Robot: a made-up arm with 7 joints.
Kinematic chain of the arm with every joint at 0, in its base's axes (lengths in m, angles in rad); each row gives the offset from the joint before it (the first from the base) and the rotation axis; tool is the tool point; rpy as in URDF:
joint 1: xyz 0 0 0.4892 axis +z
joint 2: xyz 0 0 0 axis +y
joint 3: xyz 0 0 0.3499 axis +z
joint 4: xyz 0.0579 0 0 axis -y
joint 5: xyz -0.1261 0 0.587 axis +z
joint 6: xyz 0 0 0 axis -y
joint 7: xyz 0.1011 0 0 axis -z
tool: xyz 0 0 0 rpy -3.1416 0 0
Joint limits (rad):
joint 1: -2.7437..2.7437
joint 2: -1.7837..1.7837
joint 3: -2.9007..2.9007
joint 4: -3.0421..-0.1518
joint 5: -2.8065..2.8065
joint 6: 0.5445..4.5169
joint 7: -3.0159..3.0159
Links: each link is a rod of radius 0.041 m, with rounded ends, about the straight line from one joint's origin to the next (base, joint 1, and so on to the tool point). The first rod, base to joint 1, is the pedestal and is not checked.
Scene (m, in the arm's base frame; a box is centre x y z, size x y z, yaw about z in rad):
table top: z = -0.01
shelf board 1: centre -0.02 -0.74 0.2 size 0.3 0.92 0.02 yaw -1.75
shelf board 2: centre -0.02 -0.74 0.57 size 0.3 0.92 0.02 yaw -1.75
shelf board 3: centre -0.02 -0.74 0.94 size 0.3 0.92 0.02 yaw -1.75
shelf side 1: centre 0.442 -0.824 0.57 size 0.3 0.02 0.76 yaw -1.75
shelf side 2: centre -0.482 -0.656 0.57 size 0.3 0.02 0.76 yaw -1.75
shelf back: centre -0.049 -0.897 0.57 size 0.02 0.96 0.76 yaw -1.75
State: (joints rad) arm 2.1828 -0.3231 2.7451 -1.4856 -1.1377 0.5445 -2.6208
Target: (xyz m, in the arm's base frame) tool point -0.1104 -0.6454 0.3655
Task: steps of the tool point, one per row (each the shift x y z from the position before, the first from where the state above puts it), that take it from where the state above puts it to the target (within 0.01 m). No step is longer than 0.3 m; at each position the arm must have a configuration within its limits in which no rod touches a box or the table.
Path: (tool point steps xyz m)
1: 0.0147 0.0731 0.0183
2: 0.0164 0.0795 0.0060
3: 0.0152 0.0834 -0.0060
4: 0.0117 0.0841 -0.0184
5: -0.1310 -0.0294 -0.2174
6: -0.1378 0.0866 -0.1828
7: -0.0241 -0.0777 0.0097
8: -0.0149 -0.0780 0.0003
9: -0.0030 -0.0760 -0.0100

